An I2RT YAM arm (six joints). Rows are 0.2 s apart.
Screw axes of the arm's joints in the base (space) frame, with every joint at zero. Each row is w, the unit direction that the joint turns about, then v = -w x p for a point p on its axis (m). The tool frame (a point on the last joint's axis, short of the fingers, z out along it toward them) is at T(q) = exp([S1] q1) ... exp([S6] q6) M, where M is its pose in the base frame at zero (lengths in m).
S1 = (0, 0, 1, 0.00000, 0.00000, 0.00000)
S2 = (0, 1, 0, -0.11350, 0.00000, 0.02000)
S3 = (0, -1, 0, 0.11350, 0.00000, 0.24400)
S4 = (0, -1, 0, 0.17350, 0.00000, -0.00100)
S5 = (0, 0, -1, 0.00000, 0.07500, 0.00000)
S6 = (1, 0, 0, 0.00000, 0.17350, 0.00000)
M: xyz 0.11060 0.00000 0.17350 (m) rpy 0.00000 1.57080 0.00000 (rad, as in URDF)
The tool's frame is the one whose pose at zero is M.
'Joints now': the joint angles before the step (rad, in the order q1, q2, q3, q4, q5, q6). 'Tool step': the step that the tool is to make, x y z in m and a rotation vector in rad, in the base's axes. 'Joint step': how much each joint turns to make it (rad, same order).
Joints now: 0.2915 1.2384 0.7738 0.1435 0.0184 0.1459
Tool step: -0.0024 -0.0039 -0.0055 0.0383 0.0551 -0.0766
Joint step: -0.0045 -0.0064 -0.0077 -0.0438 0.0503 0.0737
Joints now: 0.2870 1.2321 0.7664 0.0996 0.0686 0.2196
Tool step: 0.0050 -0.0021 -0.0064 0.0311 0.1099 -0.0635
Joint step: -0.0089 0.0346 0.0387 -0.1073 0.0254 0.0777
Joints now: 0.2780 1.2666 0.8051 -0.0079 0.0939 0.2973
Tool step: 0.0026 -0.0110 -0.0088 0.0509 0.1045 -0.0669
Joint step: -0.0416 0.0207 0.0153 -0.0895 -0.0155 0.0787
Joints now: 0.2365 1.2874 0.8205 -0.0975 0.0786 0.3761
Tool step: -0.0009 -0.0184 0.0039 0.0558 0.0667 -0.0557
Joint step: -0.0695 -0.0124 0.0283 -0.0975 -0.0494 0.0488
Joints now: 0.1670 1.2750 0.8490 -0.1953 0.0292 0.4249
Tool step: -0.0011 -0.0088 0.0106 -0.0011 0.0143 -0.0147
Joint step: -0.0325 -0.0142 0.0379 -0.0662 -0.0150 -0.0096
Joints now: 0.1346 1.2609 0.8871 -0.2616 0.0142 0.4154
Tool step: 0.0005 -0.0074 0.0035 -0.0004 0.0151 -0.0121
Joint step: -0.0285 0.0000 0.0192 -0.0342 -0.0140 -0.0087
